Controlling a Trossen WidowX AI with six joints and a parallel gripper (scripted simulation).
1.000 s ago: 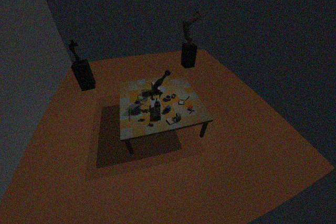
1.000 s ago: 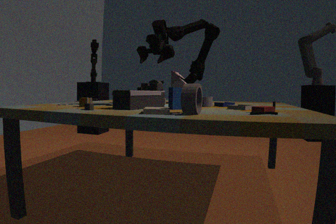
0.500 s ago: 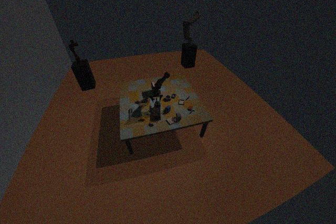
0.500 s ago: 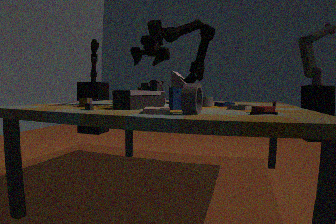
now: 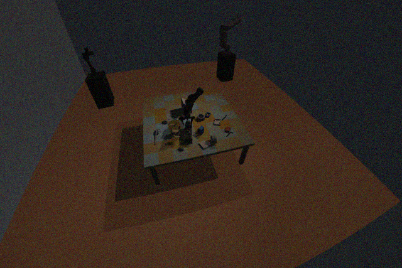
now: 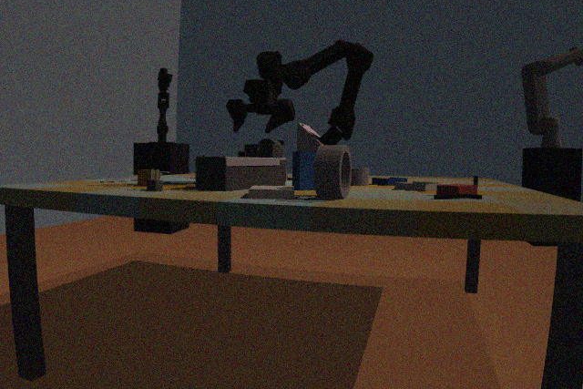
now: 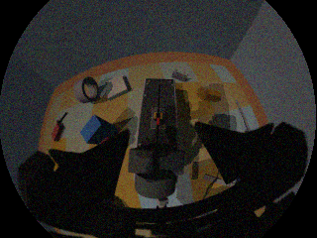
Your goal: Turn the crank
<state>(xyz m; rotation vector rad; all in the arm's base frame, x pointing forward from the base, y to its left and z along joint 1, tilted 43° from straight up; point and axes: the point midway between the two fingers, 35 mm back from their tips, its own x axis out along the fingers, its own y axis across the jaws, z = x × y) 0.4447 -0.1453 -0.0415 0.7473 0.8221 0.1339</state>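
Now: gripper tip 14 cm past the dark crank handle, 4 cm to the right of it and 2 cm above it. From my gripper tip the other things lie so: blue block 16 cm to the left, 10 cm below, 5 cm ahead; red pointer 6 cm below, 3 cm ahead; yellow block 24 cm to the right, 12 cm below, 9 cm ahead.
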